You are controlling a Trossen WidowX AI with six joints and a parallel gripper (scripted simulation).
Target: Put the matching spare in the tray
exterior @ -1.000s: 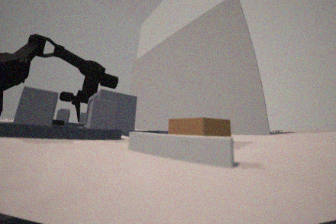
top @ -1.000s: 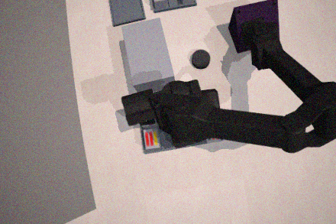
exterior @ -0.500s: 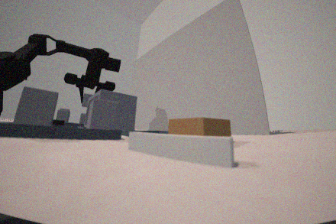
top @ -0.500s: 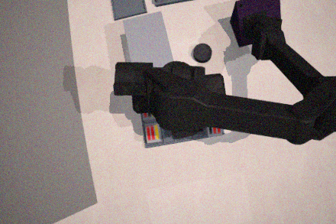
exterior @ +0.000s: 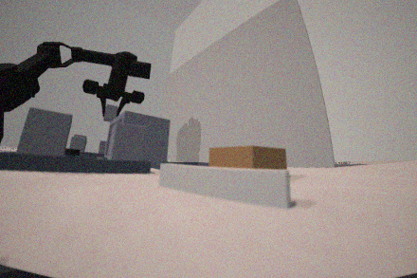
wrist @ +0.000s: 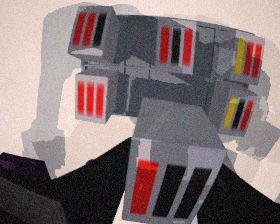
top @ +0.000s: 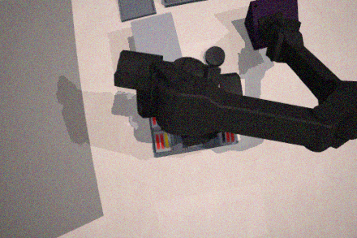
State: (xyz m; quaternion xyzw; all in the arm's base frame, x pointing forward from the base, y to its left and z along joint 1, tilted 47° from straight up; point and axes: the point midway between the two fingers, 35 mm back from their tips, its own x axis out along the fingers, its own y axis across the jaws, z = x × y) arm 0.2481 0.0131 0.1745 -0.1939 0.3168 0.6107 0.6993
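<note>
Right now the dark grey tray is 360 mm to the right of my gripper tip, 120 mm below it and 50 mm ahead of it. Also, from my gripper tip: grey spare (20 mm above); black puck (120 mm to the right, 120 mm below, 100 mm behind); tall grey box (150 mm to the right, 70 mm below, 30 mm ahead).
</note>
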